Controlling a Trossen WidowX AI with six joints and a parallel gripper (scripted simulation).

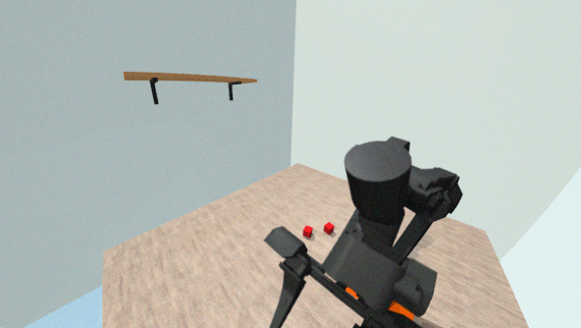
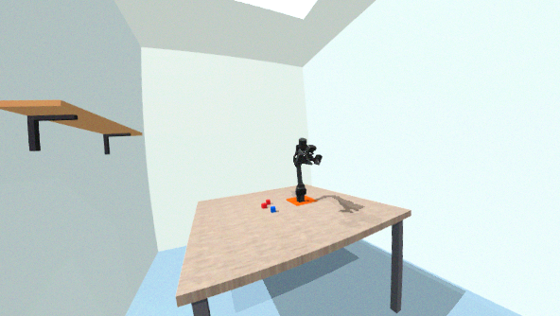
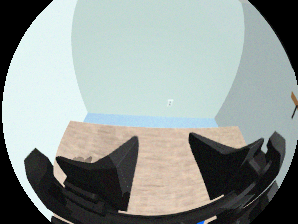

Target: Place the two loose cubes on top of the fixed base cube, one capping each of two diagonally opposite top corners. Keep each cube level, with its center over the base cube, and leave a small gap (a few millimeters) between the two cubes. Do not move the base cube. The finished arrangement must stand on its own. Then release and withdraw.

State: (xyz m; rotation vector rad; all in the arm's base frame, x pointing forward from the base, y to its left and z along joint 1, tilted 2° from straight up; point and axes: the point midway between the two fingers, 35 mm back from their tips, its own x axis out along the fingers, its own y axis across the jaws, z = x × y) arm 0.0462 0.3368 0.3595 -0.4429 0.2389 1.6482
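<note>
The blue cube lies 320 mm below my gripper tip, 260 mm to the right of it and 240 mm ahead of it.
</note>
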